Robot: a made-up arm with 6 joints. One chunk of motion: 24 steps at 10 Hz.
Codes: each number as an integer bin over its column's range. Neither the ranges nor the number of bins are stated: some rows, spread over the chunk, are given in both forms.
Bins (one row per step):
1: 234 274 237 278 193 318
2: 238 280 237 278 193 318
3: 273 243 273 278 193 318
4: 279 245 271 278 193 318
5: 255 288 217 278 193 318
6: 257 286 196 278 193 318
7: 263 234 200 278 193 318
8: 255 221 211 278 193 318
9: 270 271 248 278 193 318
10: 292 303 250 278 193 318
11: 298 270 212 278 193 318
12: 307 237 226 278 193 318
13: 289 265 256 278 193 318
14: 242 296 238 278 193 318
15: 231 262 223 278 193 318
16: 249 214 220 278 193 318
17: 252 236 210 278 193 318
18: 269 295 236 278 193 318
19: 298 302 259 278 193 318
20: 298 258 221 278 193 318
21: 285 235 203 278 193 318
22: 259 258 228 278 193 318
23: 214 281 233 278 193 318
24: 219 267 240 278 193 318
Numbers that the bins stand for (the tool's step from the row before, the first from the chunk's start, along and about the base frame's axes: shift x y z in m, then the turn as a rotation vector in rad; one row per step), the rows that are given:
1: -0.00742 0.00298 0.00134 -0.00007 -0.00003 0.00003
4: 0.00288 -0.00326 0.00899 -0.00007 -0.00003 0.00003
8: -0.00261 -0.00843 -0.00451 -0.00007 -0.00003 0.00003
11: 0.00723 0.00212 -0.00429 -0.00007 -0.00003 0.00003
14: -0.00559 0.00772 0.00156 -0.00007 -0.00003 0.00003
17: -0.00330 -0.00520 -0.00474 -0.00007 -0.00003 0.00003
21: 0.00425 -0.00541 -0.00632 -0.00007 -0.00003 0.00003
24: -0.01086 0.00148 0.00201 -0.00007 -0.00003 0.00003
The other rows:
2: -0.00651 0.00427 0.00134 -0.00007 -0.00003 0.00003
3: 0.00151 -0.00369 0.00944 -0.00007 -0.00003 0.00003
5: -0.00261 0.00600 -0.00316 -0.00007 -0.00003 0.00003
6: -0.00216 0.00557 -0.00789 -0.00007 -0.00003 0.00003
7: -0.00078 -0.00563 -0.00699 -0.00007 -0.00003 0.00003
9: 0.00082 0.00234 0.00381 -0.00007 -0.00003 0.00003
10: 0.00586 0.00923 0.00426 -0.00007 -0.00003 0.00003
12: 0.00929 -0.00498 -0.00114 -0.00007 -0.00003 0.00003
13: 0.00517 0.00105 0.00561 -0.00007 -0.00003 0.00003
15: -0.00811 0.00040 -0.00181 -0.00007 -0.00003 0.00003
16: -0.00399 -0.00993 -0.00249 -0.00007 -0.00003 0.00003
18: 0.00059 0.00750 0.00111 -0.00007 -0.00003 0.00003
19: 0.00723 0.00901 0.00629 -0.00007 -0.00003 0.00003
20: 0.00723 -0.00046 -0.00226 -0.00007 -0.00003 0.00003
22: -0.00170 -0.00046 -0.00069 -0.00007 -0.00003 0.00003
23: -0.01200 0.00449 0.00044 -0.00007 -0.00003 0.00003

